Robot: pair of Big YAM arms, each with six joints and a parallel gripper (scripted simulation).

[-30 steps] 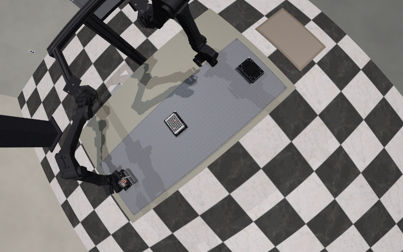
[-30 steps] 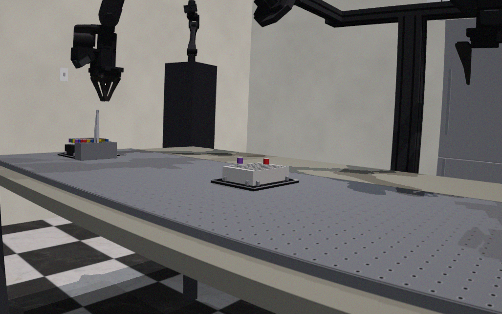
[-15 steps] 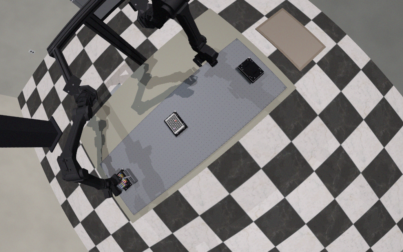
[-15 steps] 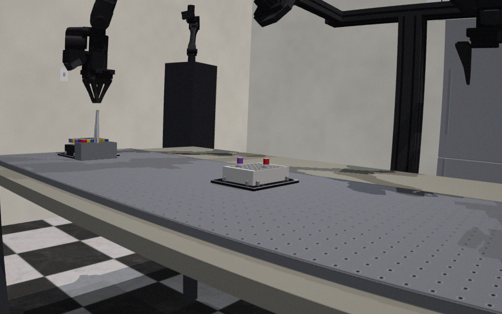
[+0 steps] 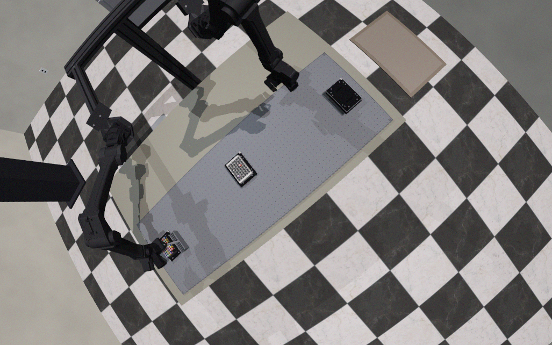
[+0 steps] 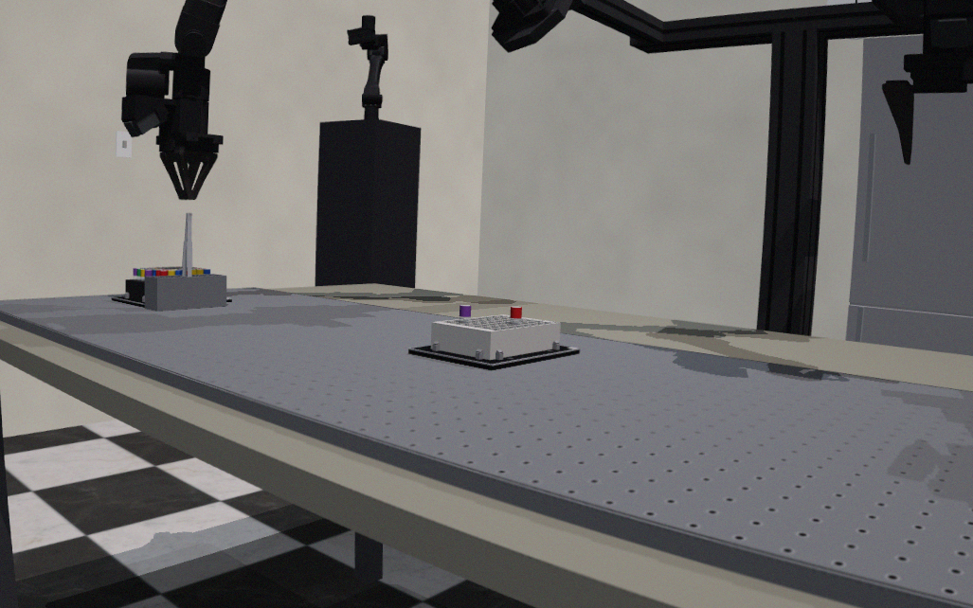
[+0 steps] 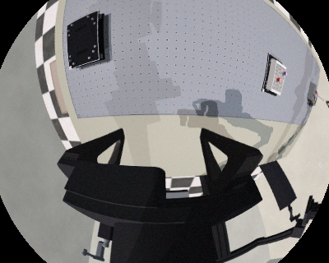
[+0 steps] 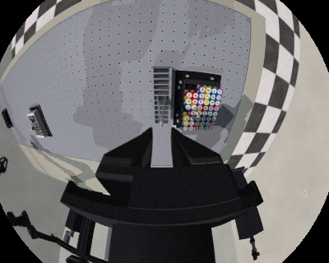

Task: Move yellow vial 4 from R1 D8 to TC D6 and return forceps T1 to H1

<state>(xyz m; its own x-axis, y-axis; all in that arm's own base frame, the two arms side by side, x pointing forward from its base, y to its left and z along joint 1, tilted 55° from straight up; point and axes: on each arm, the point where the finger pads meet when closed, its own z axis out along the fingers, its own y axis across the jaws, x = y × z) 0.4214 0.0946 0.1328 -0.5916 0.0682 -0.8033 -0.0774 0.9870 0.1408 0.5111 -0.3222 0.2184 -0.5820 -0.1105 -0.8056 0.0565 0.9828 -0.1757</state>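
My right gripper is now 160 mm above the grey holder H1. Round my right hand: white tube carrier TC 10 mm ahead, 570 mm to the left, 160 mm below.
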